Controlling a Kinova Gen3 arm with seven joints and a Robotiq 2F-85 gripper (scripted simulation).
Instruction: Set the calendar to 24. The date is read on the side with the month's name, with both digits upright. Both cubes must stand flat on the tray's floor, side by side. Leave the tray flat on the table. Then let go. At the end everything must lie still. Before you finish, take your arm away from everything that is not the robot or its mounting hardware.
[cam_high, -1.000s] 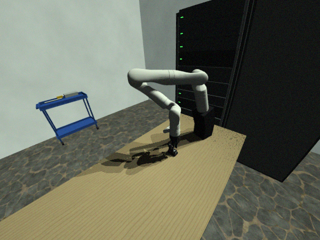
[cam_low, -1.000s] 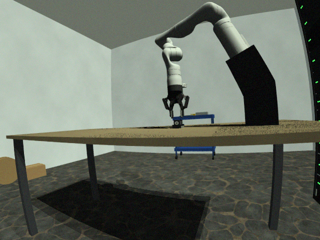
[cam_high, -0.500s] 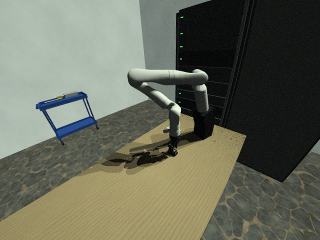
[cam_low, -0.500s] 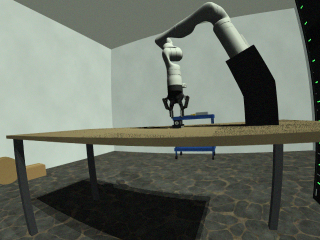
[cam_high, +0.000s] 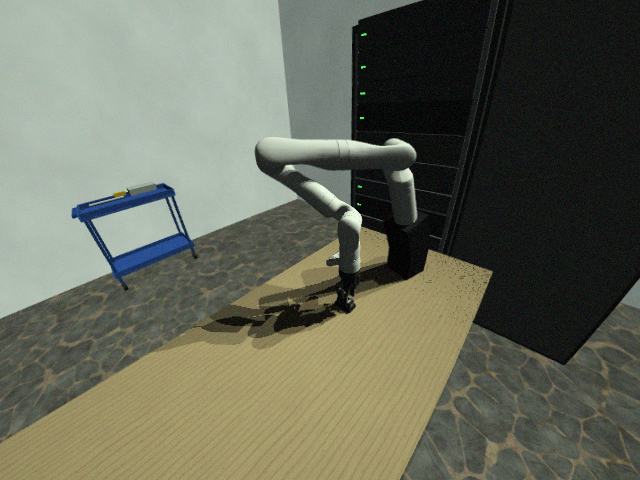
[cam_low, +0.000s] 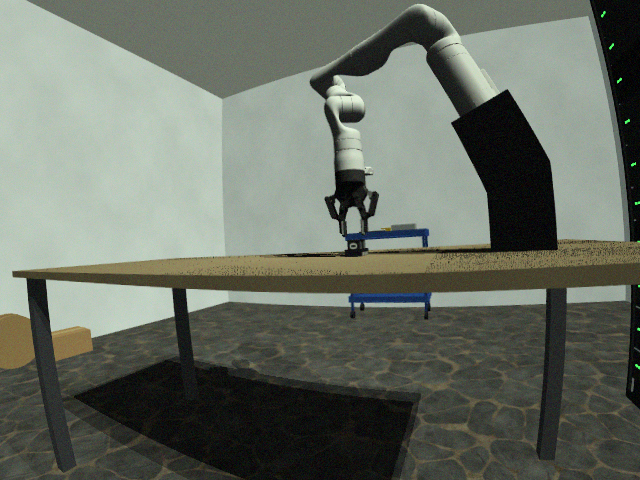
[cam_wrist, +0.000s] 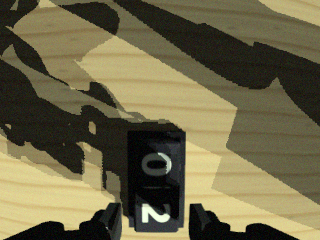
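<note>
Right now the black date cube is 4 cm below my hand. The rest, counted from my hand: black tray: 2 cm to the right, 6 cm below; then black cube: 1 cm behind, 3 cm to the right, 4 cm below.
</note>
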